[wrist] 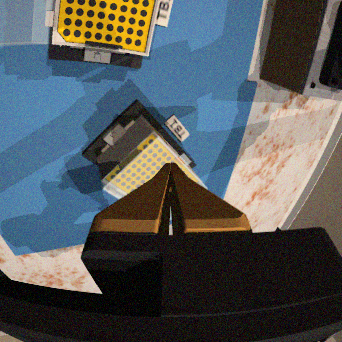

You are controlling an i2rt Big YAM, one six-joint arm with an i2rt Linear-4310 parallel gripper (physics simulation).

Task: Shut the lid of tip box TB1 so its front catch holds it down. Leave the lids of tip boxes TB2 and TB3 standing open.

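Places are measured from the arm's base along level axes (x right, y back, z down), in millimetres.
Pixels of known places: gripper, between the fingertips: (pixel 170 170).
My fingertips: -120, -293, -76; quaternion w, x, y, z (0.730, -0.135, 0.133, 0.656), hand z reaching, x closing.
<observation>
Ahead of a thing's pixels: the offset from my fingertips to its top centre, as dx, dy, dz. "pt": to the spot under its first point. Level surfaces: height alone.
Tip box TB1 @[-84, +41, +85] (pixel 132 142) sits turned on the blue mat, in the middle of the wrist view, with its label @[pt -45, +81, +160] (pixel 177 127) at its upper right. Its dark front with a grey catch @[pt -45, -18, +146] (pixel 111 137) faces upper left. Its yellow rack (pixel 145 167) looks pale through the clear lid, and brighter yellow strips show past the lid's edges. I cannot tell the lid's exact angle. My gripper (pixel 170 170) is shut and empty. Its tips overlap the lower right side of TB1 in this view, hiding part of it; contact cannot be told.
Another tip box @[pt +87, -30, +105] (pixel 102 22) with a yellow rack stands at the top left; its label's number is cut off. A dark brown block (pixel 292 42) with a grey plate and a black part stands at the upper right. The blue mat @[dz +162] (pixel 30 125) lies on a rust-speckled white table @[dz +165] (pixel 270 160).
</observation>
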